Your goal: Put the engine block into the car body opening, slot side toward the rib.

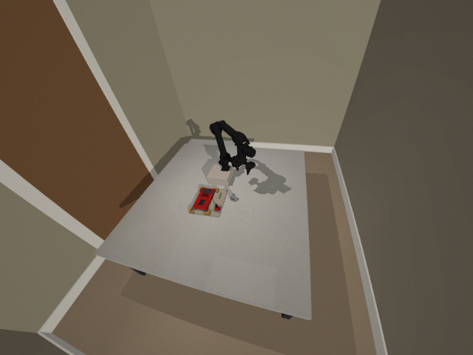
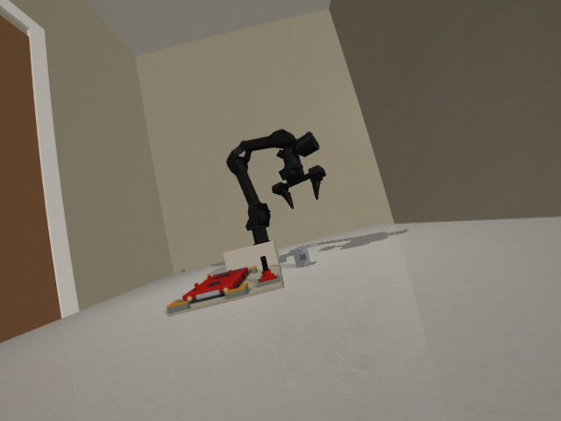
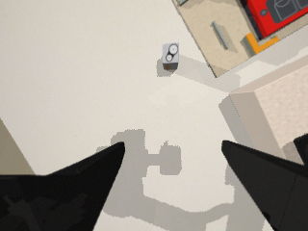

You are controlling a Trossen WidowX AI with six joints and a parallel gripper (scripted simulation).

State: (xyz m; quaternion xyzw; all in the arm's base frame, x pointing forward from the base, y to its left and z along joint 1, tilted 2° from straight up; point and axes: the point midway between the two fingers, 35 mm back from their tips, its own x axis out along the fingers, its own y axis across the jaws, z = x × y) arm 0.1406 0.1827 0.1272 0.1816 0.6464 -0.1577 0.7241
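My gripper tip is now 15 cm above the engine block, 12 cm short of it and 6 cm to the left of it. Also, from my gripper tip: beige base board: 25 cm to the right, 17 cm ahead, 16 cm below; black upright post: 22 cm ahead, 15 cm to the right, 14 cm below.
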